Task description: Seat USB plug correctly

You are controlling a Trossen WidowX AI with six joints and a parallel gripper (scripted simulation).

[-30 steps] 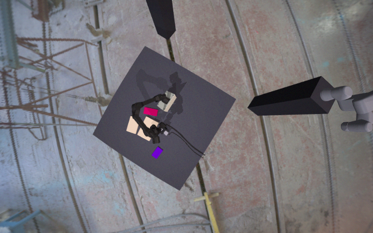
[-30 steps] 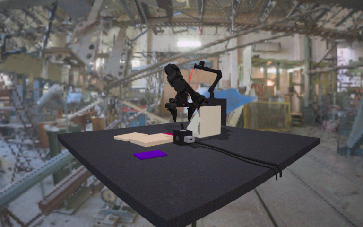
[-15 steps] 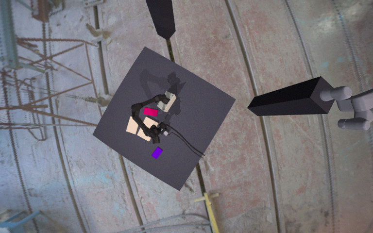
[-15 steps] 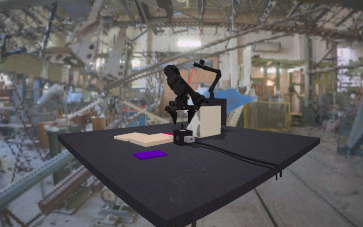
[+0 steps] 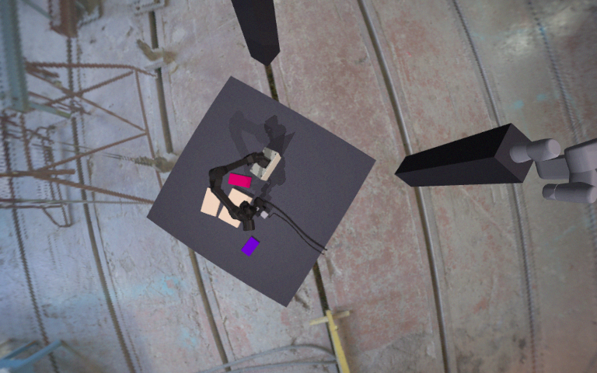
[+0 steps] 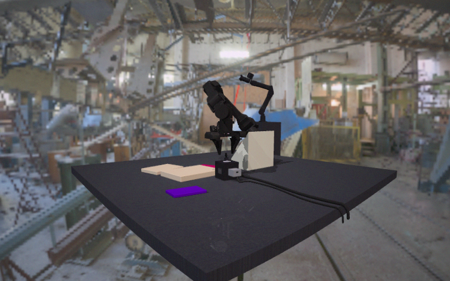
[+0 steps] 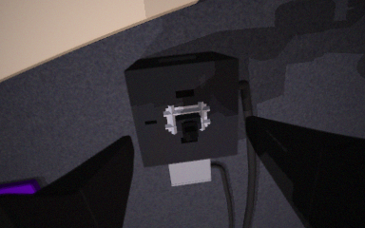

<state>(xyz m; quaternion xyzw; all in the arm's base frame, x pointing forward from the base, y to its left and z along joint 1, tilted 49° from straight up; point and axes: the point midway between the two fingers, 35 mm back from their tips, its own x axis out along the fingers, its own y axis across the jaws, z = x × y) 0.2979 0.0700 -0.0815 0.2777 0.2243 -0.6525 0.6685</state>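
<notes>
The black USB plug lies 2 cm below my gripper tip. From my gripper tip the other things lie so: USB socket (4 cm below); purple card (27 cm ahead, 11 cm to the left, 10 cm below); magenta card (8 cm behind, 23 cm to the right, 10 cm below).
</notes>
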